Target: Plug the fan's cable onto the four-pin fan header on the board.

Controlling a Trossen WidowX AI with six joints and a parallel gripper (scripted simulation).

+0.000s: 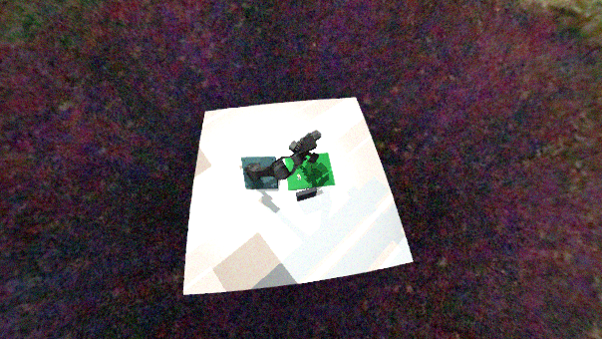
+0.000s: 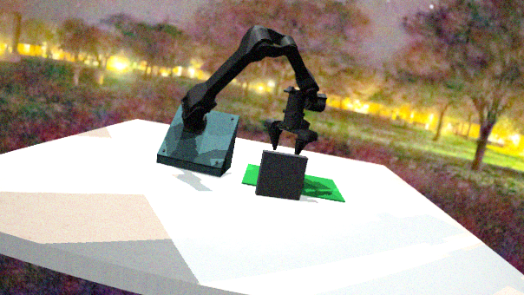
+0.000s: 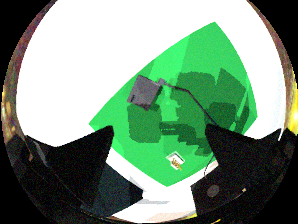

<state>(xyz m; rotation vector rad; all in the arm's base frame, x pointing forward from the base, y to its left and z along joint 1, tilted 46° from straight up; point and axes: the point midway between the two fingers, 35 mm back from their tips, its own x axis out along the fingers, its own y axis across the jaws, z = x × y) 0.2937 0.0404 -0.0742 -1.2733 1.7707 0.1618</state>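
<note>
The dark plug lies 30 mm to the left of my gripper tip and 60 mm below it. Round my gripper tip: black fan 230 mm to the right, 10 mm below; then green board 40 mm ahead, 60 mm to the right, 90 mm below.
</note>
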